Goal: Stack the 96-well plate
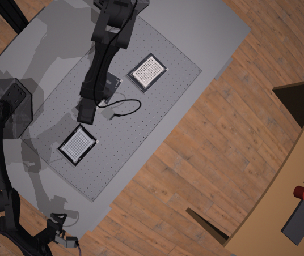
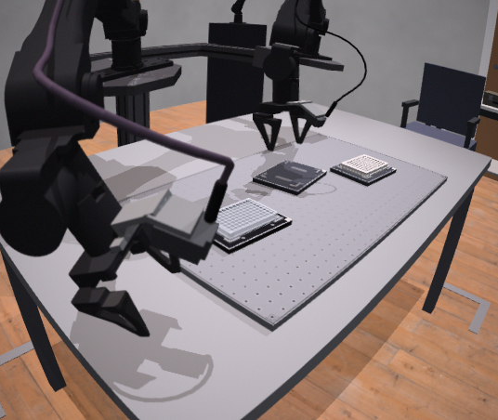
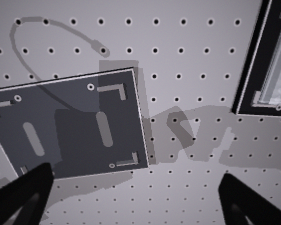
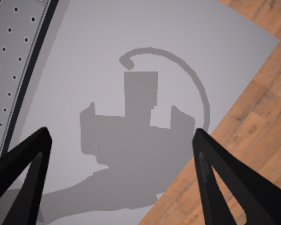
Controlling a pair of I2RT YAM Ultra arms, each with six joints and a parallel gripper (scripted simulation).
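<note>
My right hand is 300 mm to the right of the clear 96-well plate, 180 mm past it and 80 mm above it. Also, from my right hand: A1 label (650 mm to the left, 230 mm behind, 90 mm below); then black nest (300 mm to the left, 180 mm behind, 90 mm below).
</note>
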